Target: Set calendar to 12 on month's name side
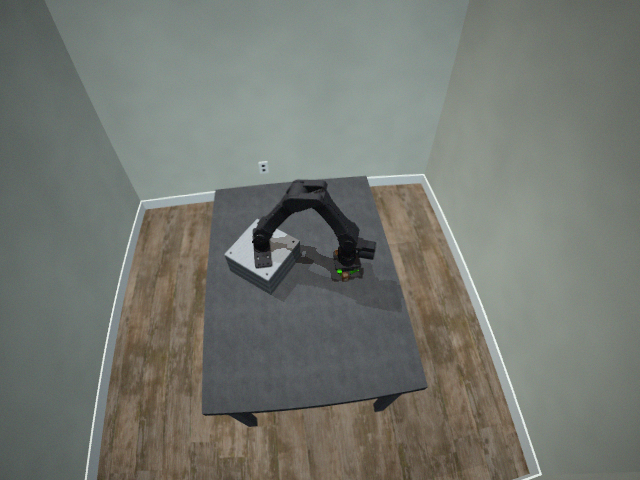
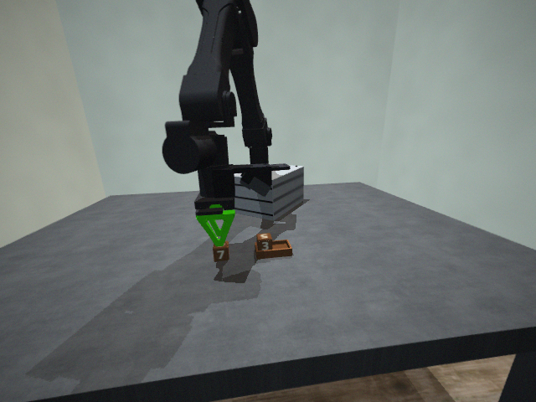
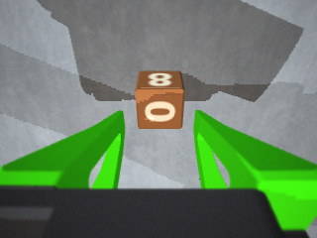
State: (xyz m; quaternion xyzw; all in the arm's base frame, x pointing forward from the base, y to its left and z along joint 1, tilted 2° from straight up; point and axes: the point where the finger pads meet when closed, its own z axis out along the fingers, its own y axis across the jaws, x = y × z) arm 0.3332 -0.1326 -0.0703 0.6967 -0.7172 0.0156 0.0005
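Right now my hand is 11 cm to the right of the brown tray and 4 cm above it.
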